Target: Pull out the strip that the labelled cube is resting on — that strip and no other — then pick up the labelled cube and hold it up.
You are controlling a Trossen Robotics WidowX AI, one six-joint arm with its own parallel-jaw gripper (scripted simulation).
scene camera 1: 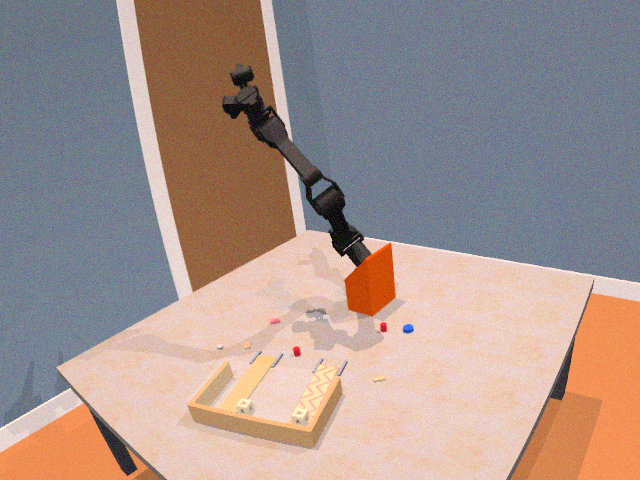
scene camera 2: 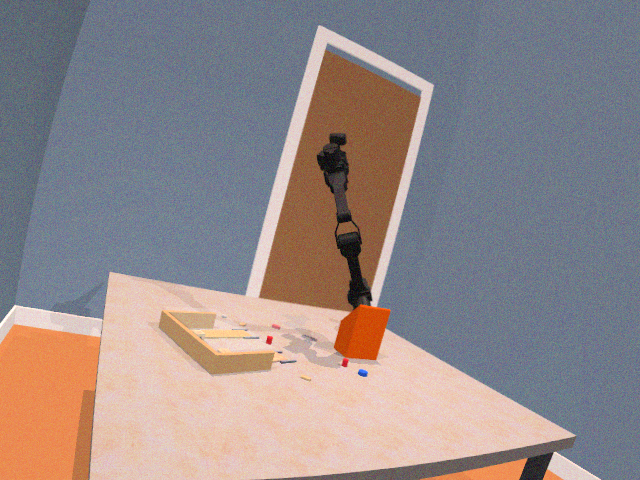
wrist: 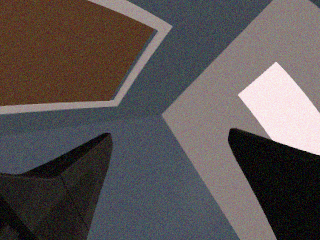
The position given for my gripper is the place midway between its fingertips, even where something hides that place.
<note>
My gripper [scene camera 1: 240,72] is open, with nothing in its grasp.
My gripper also shows in the wrist view [wrist: 172,137].
</note>
